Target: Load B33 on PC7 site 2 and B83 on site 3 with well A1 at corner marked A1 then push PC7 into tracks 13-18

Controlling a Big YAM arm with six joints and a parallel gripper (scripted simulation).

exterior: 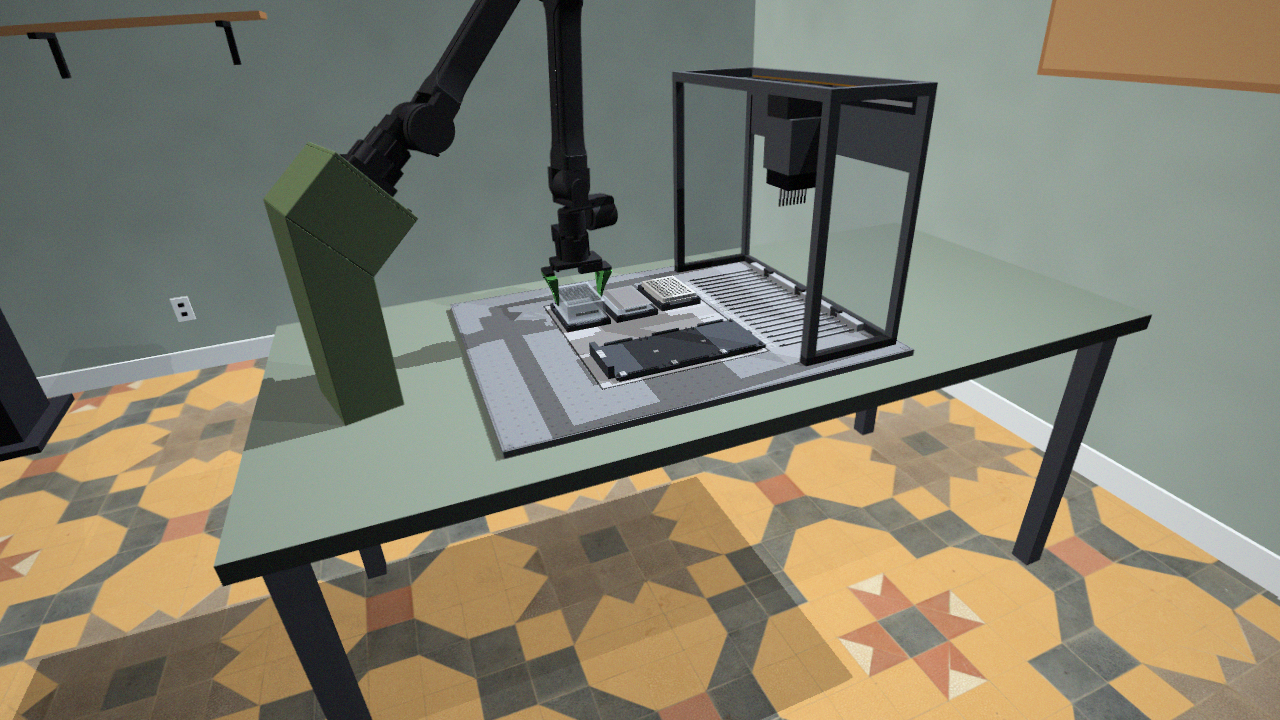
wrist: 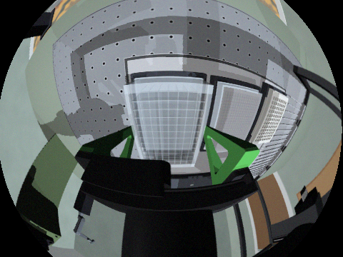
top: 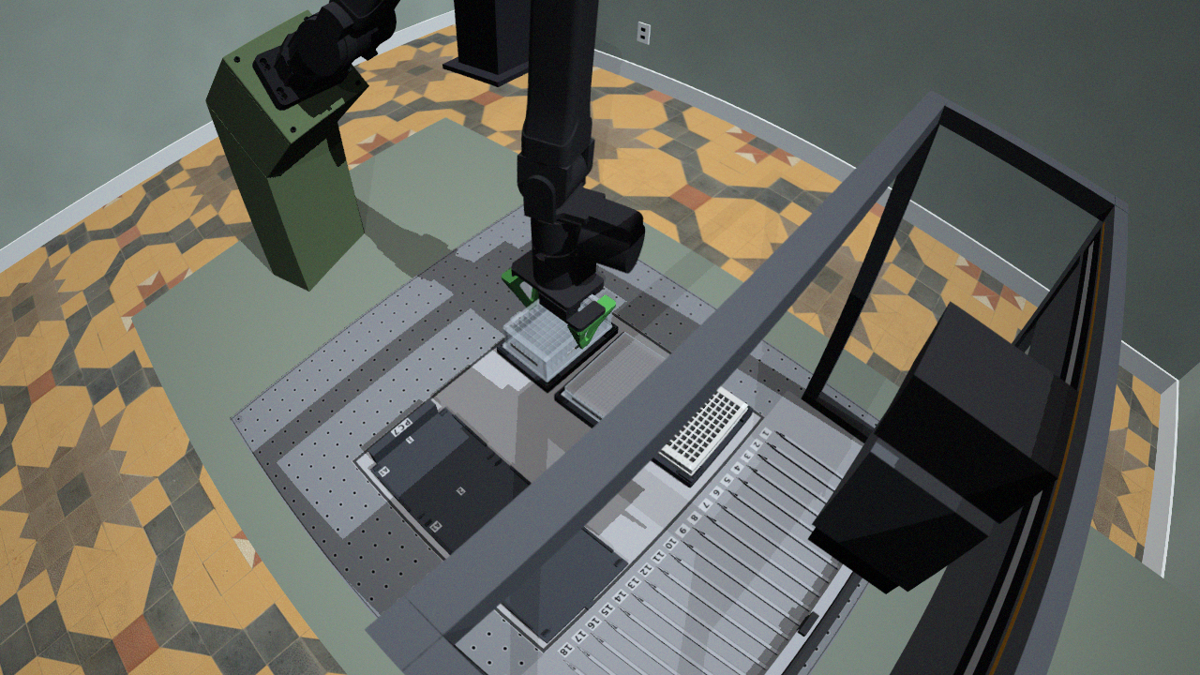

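Now: hand 20 mm above the clear deep-well block B83. Round my hand: 384-well plate B33 (110 mm ahead, 10 mm to the right, 20 mm below); then plate nest S1 (40 mm below); then plate nest S2 (110 mm ahead, 10 mm to the right, 40 mm below).
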